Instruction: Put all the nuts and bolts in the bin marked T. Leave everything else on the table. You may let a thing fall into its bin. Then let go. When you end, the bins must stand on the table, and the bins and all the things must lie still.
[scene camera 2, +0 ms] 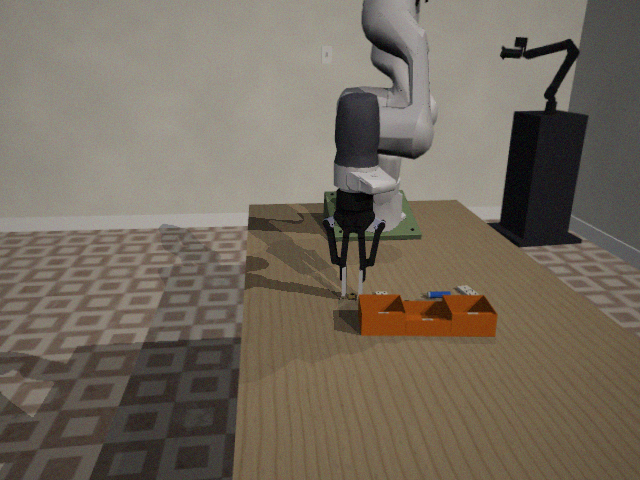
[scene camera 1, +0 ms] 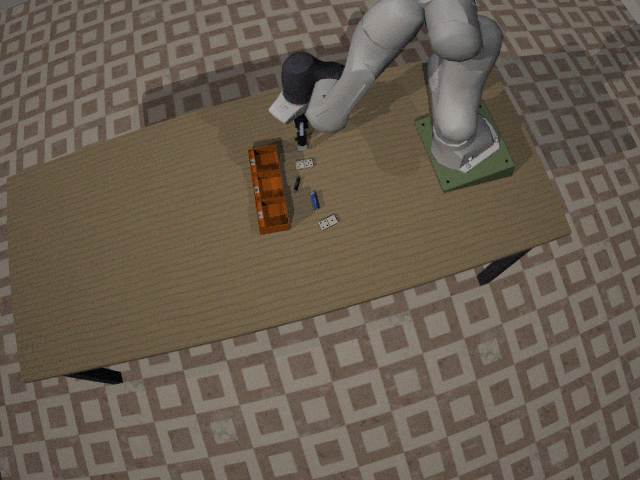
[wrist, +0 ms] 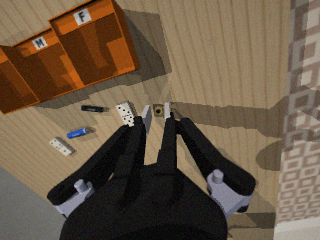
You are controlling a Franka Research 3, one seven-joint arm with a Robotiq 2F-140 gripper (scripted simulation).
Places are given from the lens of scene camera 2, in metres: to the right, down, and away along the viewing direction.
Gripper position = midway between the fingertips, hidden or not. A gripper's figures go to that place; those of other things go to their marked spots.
my gripper (scene camera 2: 352,294): 0.07, 0.12, 1.19
orange three-part bin (scene camera 2: 376,316): 0.11, 0.14, 1.03
